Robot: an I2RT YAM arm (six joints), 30 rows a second.
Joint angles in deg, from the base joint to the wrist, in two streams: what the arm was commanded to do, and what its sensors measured. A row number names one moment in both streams.
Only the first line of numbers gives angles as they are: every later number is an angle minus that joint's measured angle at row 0.
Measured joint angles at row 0:
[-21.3, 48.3, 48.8, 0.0, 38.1, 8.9]
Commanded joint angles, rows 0 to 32:
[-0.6, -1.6, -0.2, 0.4, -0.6, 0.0]
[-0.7, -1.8, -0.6, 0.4, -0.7, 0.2]
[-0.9, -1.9, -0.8, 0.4, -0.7, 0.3]
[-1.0, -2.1, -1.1, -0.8, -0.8, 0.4]
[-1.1, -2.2, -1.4, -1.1, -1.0, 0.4]
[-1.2, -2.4, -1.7, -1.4, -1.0, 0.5]
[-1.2, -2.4, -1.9, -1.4, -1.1, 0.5]
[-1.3, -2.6, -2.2, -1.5, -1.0, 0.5]
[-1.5, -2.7, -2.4, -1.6, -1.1, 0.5]
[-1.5, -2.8, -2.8, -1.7, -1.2, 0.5]
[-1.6, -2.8, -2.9, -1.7, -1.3, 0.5]
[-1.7, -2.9, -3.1, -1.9, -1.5, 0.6]
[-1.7, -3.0, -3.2, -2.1, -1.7, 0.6]
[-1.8, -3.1, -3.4, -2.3, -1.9, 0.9]
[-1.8, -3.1, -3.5, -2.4, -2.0, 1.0]
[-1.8, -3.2, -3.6, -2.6, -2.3, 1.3]
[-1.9, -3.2, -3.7, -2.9, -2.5, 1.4]
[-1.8, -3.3, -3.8, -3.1, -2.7, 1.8]
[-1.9, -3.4, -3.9, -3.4, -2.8, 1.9]
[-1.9, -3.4, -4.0, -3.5, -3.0, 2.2]
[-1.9, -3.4, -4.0, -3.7, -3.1, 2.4]
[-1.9, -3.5, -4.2, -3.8, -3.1, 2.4]
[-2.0, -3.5, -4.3, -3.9, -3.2, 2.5]
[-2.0, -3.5, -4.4, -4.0, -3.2, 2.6]
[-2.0, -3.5, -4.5, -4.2, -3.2, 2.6]
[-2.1, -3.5, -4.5, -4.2, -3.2, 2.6]
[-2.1, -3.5, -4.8, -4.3, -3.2, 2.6]
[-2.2, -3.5, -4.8, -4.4, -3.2, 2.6]
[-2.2, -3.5, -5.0, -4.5, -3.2, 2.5]
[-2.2, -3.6, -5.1, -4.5, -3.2, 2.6]
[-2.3, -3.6, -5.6, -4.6, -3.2, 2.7]
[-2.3, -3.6, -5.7, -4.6, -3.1, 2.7]
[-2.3, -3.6, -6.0, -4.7, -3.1, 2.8]
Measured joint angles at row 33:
[-1.8, -2.7, -5.2, -4.6, -2.6, 1.7]
